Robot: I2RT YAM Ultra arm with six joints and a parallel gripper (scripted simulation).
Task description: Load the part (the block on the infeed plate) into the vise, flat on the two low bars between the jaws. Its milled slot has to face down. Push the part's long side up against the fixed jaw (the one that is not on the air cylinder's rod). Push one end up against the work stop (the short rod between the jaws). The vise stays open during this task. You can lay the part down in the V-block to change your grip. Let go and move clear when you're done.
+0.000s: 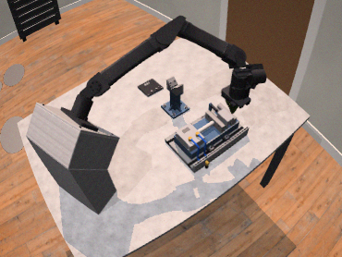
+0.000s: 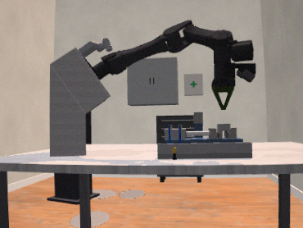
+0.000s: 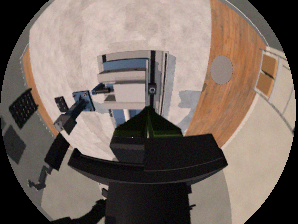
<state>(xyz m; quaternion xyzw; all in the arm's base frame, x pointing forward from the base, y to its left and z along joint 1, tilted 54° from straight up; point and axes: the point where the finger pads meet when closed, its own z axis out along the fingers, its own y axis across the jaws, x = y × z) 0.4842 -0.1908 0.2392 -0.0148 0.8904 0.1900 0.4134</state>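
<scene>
The grey part is 8 cm below my hand, 4 cm to the left of it and 1 cm behind it. From my hand the other things lie so: fixed jaw: 9 cm below, 6 cm to the left, 2 cm ahead; then moving jaw: 9 cm below, 5 cm to the left, 5 cm behind; then air cylinder rod: 10 cm behind, 9 cm below, 3 cm to the left.
</scene>
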